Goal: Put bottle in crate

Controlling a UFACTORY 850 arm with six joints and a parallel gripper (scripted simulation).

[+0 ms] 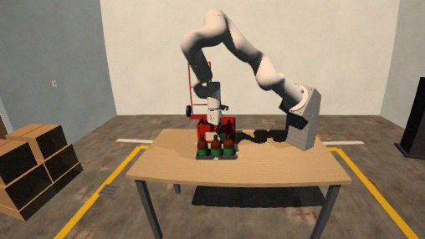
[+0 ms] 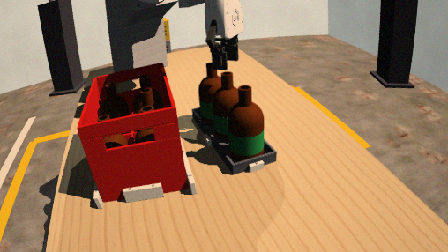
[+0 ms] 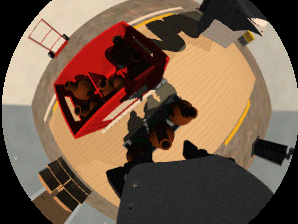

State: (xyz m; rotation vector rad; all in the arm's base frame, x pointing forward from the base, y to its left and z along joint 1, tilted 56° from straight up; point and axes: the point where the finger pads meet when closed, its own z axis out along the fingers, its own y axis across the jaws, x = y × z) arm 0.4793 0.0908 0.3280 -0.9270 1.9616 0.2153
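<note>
The tray lies 180 mm below my hand. The rest, counted from my hand: red crate (80 mm ahead, 210 mm to the right, 110 mm below).
</note>
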